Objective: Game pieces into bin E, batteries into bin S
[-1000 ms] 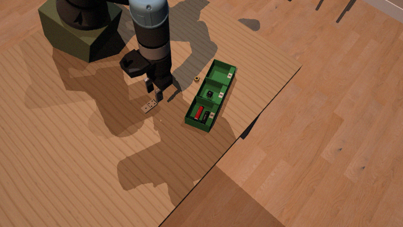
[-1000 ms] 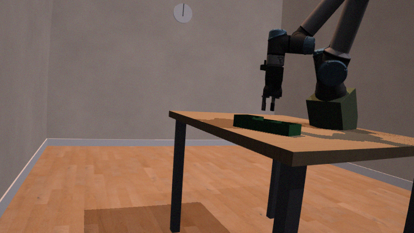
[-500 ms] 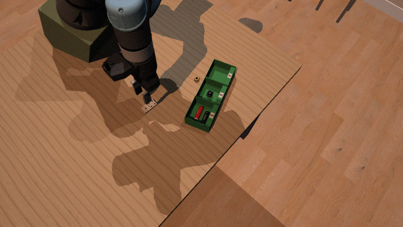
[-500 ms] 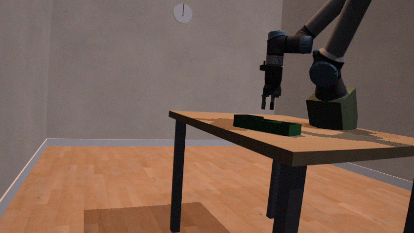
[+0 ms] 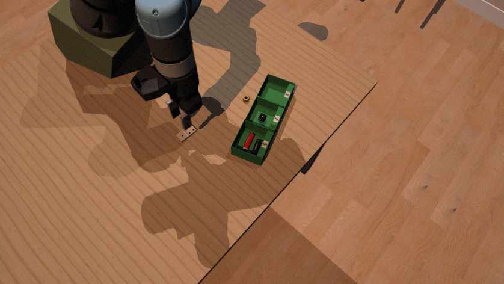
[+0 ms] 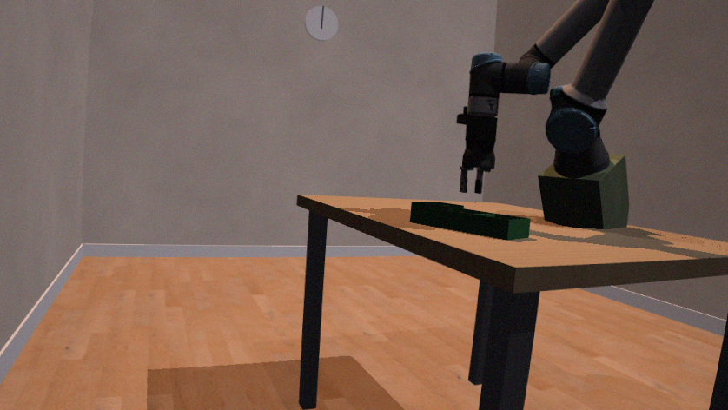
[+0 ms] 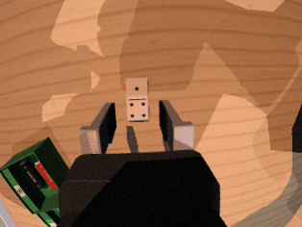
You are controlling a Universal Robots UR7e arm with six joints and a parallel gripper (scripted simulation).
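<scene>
Now: the domino 80 mm below my hand. Round my hand: red battery (140 mm ahead, 90 mm to the left, 70 mm below); brass nut (190 mm to the left, 80 mm below, 40 mm ahead); black battery (170 mm ahead, 90 mm to the left, 70 mm below).
</scene>
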